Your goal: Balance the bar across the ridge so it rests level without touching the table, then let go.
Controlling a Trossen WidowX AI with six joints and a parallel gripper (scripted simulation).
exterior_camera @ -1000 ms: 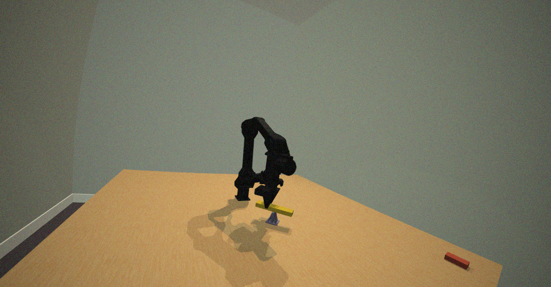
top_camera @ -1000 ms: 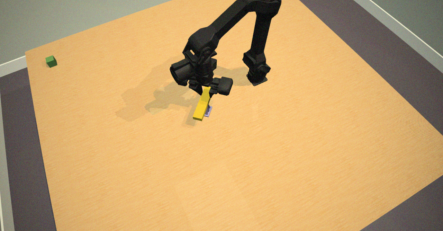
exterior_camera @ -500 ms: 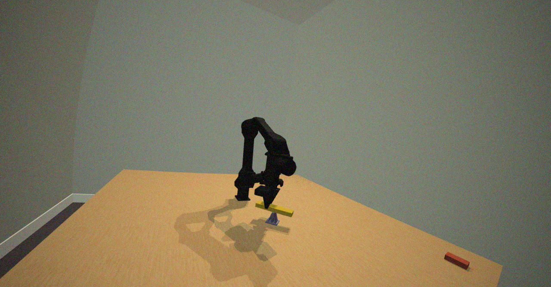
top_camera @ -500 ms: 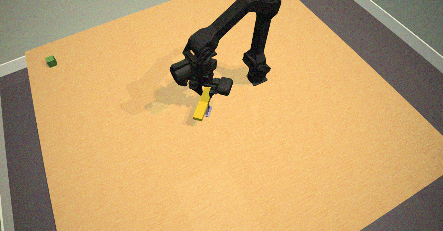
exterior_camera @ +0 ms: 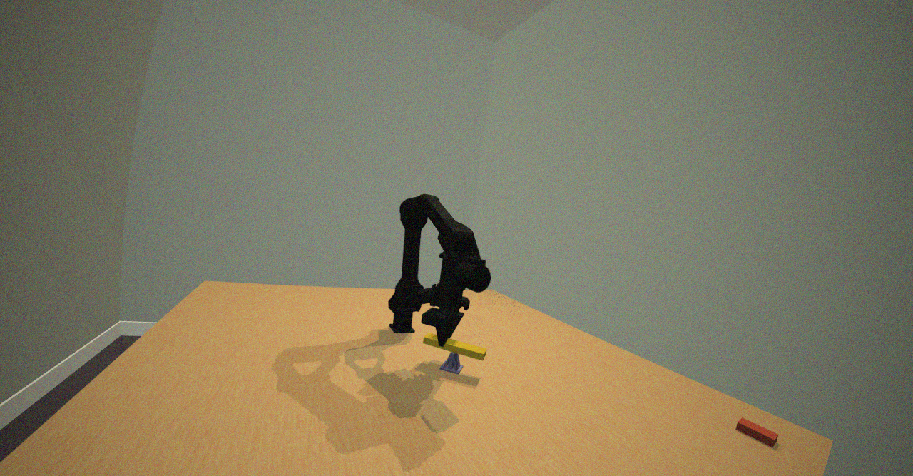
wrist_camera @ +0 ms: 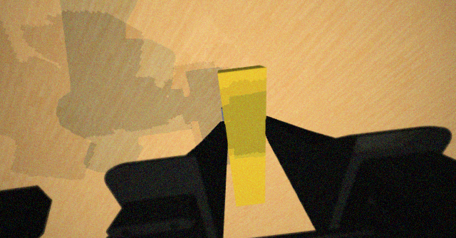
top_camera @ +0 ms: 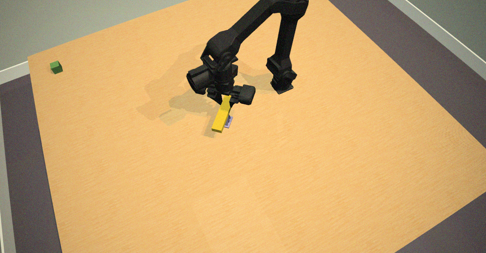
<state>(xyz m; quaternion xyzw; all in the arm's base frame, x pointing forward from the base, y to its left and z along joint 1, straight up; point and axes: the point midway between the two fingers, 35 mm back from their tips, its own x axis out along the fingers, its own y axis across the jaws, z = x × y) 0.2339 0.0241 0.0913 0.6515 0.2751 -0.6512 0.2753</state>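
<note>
Right now my gripper tip is 2 cm short of the yellow bar and 2 cm to the right of it. The rest, counted from my gripper tip: red block 51 cm ahead, 48 cm to the left, 5 cm below; green cube 51 cm ahead, 52 cm to the right, 4 cm below.
</note>
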